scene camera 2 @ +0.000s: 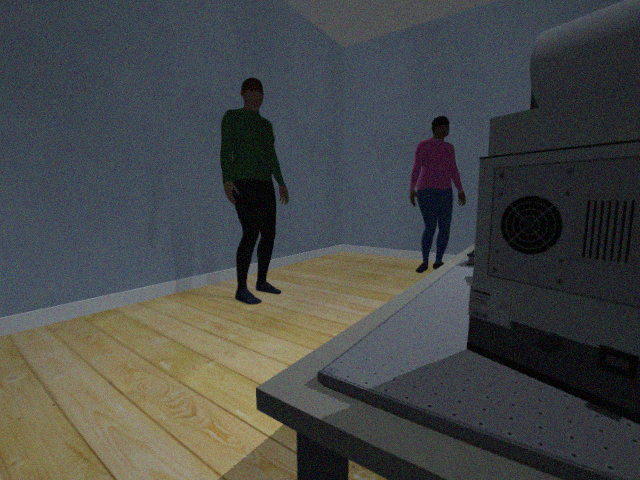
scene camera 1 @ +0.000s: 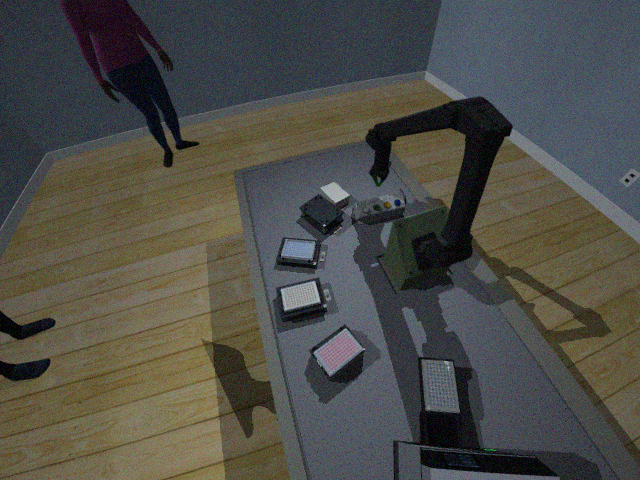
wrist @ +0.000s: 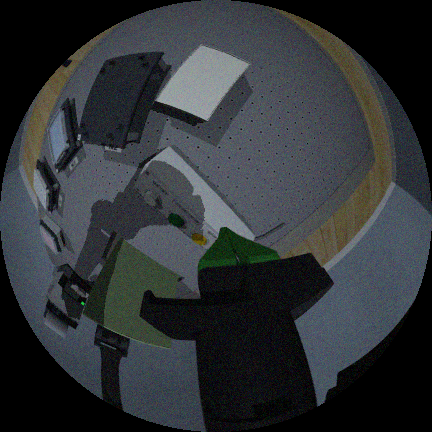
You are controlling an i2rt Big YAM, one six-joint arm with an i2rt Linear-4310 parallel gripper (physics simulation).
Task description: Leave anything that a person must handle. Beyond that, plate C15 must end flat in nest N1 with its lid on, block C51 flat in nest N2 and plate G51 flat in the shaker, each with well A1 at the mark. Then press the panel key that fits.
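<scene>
My gripper (scene camera 1: 378,181) (wrist: 222,231) is shut and empty, its green fingertips together above the key panel (scene camera 1: 381,214) (wrist: 220,205). The panel has a green key (scene camera 1: 377,207) (wrist: 176,220), a yellow key (scene camera 1: 387,205) (wrist: 199,239) and a blue key (scene camera 1: 397,202); in the wrist view the gripper hides the blue one. A blue-white plate (scene camera 1: 299,250) (wrist: 59,135) and a cream plate (scene camera 1: 300,296) (wrist: 42,186) sit in dark nests. A pink plate (scene camera 1: 338,351) (wrist: 50,236) sits on a dark stand. A grey plate (scene camera 1: 439,384) lies near the instrument. Plate names and well marks are unreadable.
A dark flat unit (scene camera 1: 321,211) (wrist: 120,95) stands beside a white-topped block (scene camera 1: 334,192) (wrist: 204,82). The arm's green base (scene camera 1: 408,248) (wrist: 140,295) is near the panel. A large instrument (scene camera 2: 558,227) stands on the table. Two people (scene camera 2: 248,144) (scene camera 2: 435,165) stand off the table.
</scene>
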